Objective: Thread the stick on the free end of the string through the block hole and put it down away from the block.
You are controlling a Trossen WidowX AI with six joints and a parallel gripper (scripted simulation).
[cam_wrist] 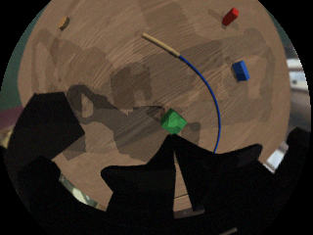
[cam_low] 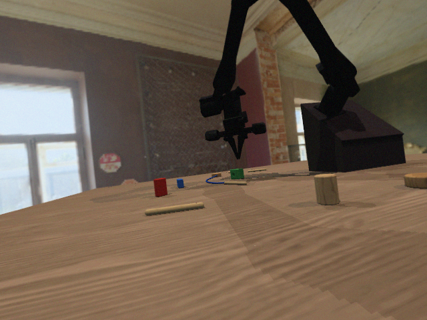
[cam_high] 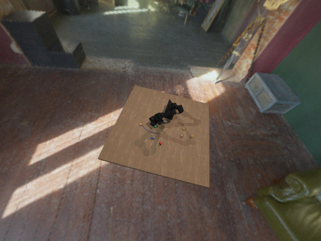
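Right now my gripper tip is 5 cm above the green block and 1 cm short of it. From my gripper tip the other things lie so: blue block: 19 cm ahead, 5 cm below, 1 cm to the right; round wooden button: 20 cm to the right, 5 cm below, 1 cm ahead; red block: 25 cm ahead, 10 cm to the left, 4 cm below.
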